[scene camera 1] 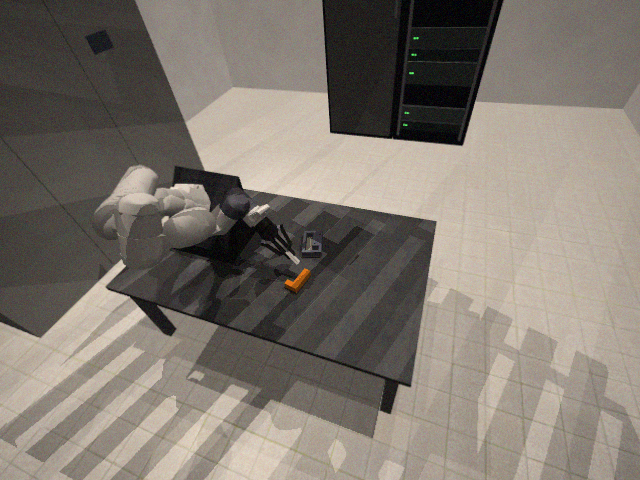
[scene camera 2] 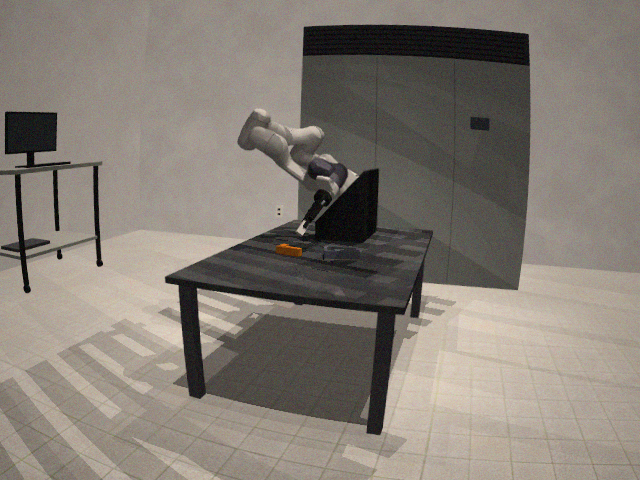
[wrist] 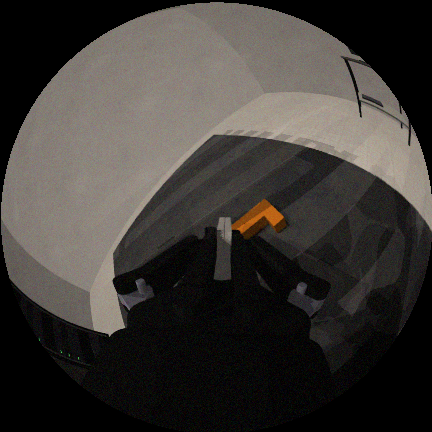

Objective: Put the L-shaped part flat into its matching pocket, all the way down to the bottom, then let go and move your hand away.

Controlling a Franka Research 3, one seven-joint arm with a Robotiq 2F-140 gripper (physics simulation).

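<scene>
The orange L-shaped part point(scene camera 1: 298, 280) point(scene camera 2: 288, 250) point(wrist: 265, 212) lies flat on the table, outside the pocket. The dark grey pocket block point(scene camera 1: 311, 253) point(scene camera 2: 341, 253) stands on the table beside it, farther back in the first scene view; its recess shows there, but its inside is small and hard to make out. My gripper point(scene camera 1: 296, 260) point(scene camera 2: 300, 231) point(wrist: 224, 226) is shut with its pale fingertips together and nothing between them. It hangs above the table near the part, apart from it. In the wrist view the fingertips overlap the near end of the part's long arm.
The dark table point(scene camera 1: 361, 310) point(scene camera 2: 248, 279) carries the arm and a black wedge-shaped stand point(scene camera 1: 206, 178) point(scene camera 2: 361, 206) behind the gripper. A black server rack point(scene camera 1: 361, 67) stands on the floor beyond the table. A cart with a monitor point(scene camera 2: 31, 132) stands at the left in the second scene view.
</scene>
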